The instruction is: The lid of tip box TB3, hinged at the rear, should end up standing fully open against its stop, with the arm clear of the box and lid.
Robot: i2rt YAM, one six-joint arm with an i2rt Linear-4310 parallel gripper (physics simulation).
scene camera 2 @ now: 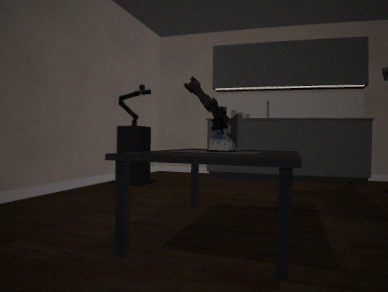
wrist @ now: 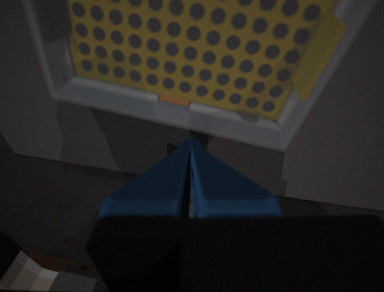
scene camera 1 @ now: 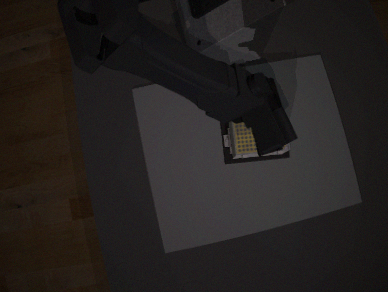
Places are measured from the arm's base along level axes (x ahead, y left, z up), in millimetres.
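Where they show: gripper, fingertip midpoint: (scene camera 2: 222,140) (wrist: 190,147); arm's base, origin of the base link: (scene camera 2: 229,124).
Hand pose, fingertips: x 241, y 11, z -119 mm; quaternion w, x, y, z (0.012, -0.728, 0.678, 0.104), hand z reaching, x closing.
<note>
Things, the pixels of their top centre, and the offset from my fingertips. "spot": a spot on its surface instead. Level surfaces: height alone.
- Tip box TB3, middle of its top: (wrist: 174,34) (scene camera 1: 261,132) (scene camera 2: 221,139) 64 mm ahead, 8 mm left, 10 mm up
- yellow rack, middle of its top: (wrist: 174,37) (scene camera 1: 261,132) 63 mm ahead, 8 mm left, 10 mm up
- orange tab, surface spot: (wrist: 174,100) spot: 36 mm ahead, 8 mm left, 10 mm up
- pale mat, its level: 67 mm down
- table, its level: 70 mm down
Tip box TB3 (scene camera 1: 243,156) (scene camera 2: 215,146) (wrist: 120,107) has a pale rim around a yellow rack (scene camera 1: 244,137) (wrist: 175,37) with dark round holes. An orange tab (wrist: 174,100) is on the side nearest the fingers in the wrist view. The lid cannot be told apart clearly from the pale rim, so its angle is unclear. My gripper (scene camera 2: 221,138) (wrist: 190,147) is shut and empty, its blue fingertips together. They are close to the box's edge; contact cannot be made out. In scene camera 1, the gripper body covers the fingertips and the box's right part.
The box sits in a dark frame (scene camera 1: 254,161) on a pale mat (scene camera 1: 200,200) on the table (scene camera 1: 130,265) (scene camera 2: 165,156). My arm (scene camera 1: 175,70) (scene camera 2: 201,96) reaches over the mat's rear edge. A grey block-like object (scene camera 1: 220,27) stands behind the mat. Another arm (scene camera 2: 129,107) stands on a dark pedestal.
</note>
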